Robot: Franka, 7 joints.
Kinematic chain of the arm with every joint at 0, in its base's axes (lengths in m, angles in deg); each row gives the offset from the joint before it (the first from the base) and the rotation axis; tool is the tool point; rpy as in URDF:
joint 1: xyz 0 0 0.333 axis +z
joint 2: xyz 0 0 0 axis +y
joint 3: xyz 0 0 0.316 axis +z
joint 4: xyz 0.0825 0 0 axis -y
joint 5: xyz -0.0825 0 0.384 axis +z
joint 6: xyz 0 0 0 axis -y
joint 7: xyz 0.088 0 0 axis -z
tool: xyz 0 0 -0.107 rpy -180 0 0
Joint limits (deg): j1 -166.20..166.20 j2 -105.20..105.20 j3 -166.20..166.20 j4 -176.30..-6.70 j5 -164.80..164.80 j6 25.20..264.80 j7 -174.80..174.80
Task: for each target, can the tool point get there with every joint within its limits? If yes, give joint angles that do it. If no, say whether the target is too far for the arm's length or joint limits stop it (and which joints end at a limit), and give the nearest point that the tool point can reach.
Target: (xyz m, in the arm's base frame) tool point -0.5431 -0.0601 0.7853
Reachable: yes | joints -47.88 -16.58 -105.84 -90.43 21.02 227.80 114.99
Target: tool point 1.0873 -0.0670 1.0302
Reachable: no: too far | nearest point 0.7212 -0.0444 0.7955 | short by 0.435 m
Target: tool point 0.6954 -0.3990 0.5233
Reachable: yes | joints -27.59 54.70 -15.40 -29.34 -138.04 174.18 34.29
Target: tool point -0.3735 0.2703 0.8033
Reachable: yes | joints -110.05 -30.15 -81.04 -61.72 24.43 58.66 100.73
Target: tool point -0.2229 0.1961 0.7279
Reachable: yes | joints 71.93 -50.78 50.03 -135.92 -122.69 45.09 112.38
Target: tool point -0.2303 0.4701 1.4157
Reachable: no: too far | nearest point -0.1643 0.3354 1.1054 | short by 0.345 m
